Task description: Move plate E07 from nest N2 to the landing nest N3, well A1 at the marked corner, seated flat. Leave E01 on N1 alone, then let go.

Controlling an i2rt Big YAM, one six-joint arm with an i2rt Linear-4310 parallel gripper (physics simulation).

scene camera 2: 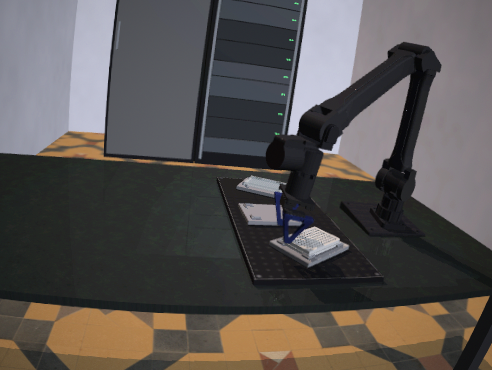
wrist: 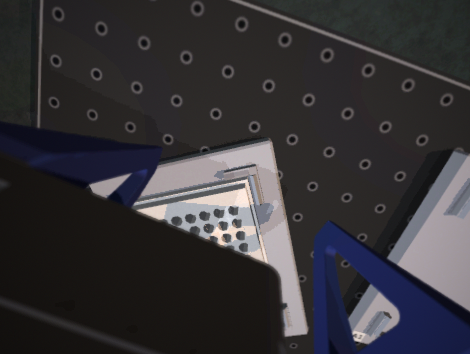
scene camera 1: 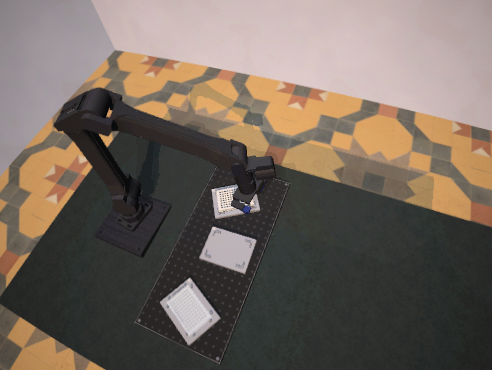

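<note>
A white well plate [scene camera 1: 226, 200] [scene camera 2: 317, 239] [wrist: 225, 227] lies on the nest [scene camera 1: 222, 215] [wrist: 278, 250] closest to the wall in scene camera 1. My gripper [scene camera 1: 253, 199] [scene camera 2: 283, 233] [wrist: 243, 195] is open over that nest, with nothing held; in the wrist view one blue finger is over the nest's edge and the other beyond its side. The middle nest [scene camera 1: 227, 250] [scene camera 2: 257, 212] [wrist: 435, 225] has no plate; part of an A1 label shows at its corner. Another white plate [scene camera 1: 190, 310] [scene camera 2: 264, 184] sits on the far-end nest. No plate or nest numbers are legible. The gripper body hides much of the near plate.
The nests stand in a row on a black perforated board [scene camera 1: 175, 280] [scene camera 2: 345, 271] [wrist: 270, 107]. The arm's base plate [scene camera 1: 142, 245] [scene camera 2: 362, 222] stands beside the board. A grey server cabinet [scene camera 2: 155, 75] stands behind the table.
</note>
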